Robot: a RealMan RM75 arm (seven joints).
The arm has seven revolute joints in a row. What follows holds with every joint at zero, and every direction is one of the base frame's.
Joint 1 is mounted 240.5 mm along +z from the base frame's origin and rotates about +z.
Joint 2 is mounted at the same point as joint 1 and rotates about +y.
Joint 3 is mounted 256 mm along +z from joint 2 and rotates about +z.
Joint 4 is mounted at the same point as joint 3 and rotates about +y.
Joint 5 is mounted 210 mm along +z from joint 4 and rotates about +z.
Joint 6 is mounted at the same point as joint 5 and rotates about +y.
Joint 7 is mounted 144 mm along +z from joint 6 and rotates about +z.
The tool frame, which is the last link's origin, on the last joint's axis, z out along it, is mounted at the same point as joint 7; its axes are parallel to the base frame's.
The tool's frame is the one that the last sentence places.
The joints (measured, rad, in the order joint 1, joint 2, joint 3, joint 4, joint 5, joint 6, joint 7), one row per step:
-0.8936, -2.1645, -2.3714, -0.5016, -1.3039, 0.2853, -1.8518
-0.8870, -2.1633, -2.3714, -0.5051, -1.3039, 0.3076, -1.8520
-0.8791, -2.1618, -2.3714, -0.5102, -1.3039, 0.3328, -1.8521
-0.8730, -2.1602, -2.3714, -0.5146, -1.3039, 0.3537, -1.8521
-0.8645, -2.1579, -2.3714, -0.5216, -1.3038, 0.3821, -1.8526
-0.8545, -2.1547, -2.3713, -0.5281, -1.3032, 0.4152, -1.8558
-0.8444, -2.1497, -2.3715, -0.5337, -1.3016, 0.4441, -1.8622
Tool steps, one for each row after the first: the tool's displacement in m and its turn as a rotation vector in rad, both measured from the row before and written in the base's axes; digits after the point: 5 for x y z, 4 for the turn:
-0.00055, -0.00145, -0.00059, -0.0118, -0.0072, -0.0090
-0.00064, -0.00162, -0.00025, -0.0123, -0.0078, -0.0104
-0.00033, -0.00121, 0.00004, -0.0098, -0.0061, -0.0092
-0.00039, -0.00160, 0.00041, -0.0124, -0.0083, -0.0127
-0.00086, -0.00212, 0.00030, -0.0155, -0.0113, -0.0127
-0.00185, -0.00188, 0.00138, -0.0121, -0.0107, -0.0080

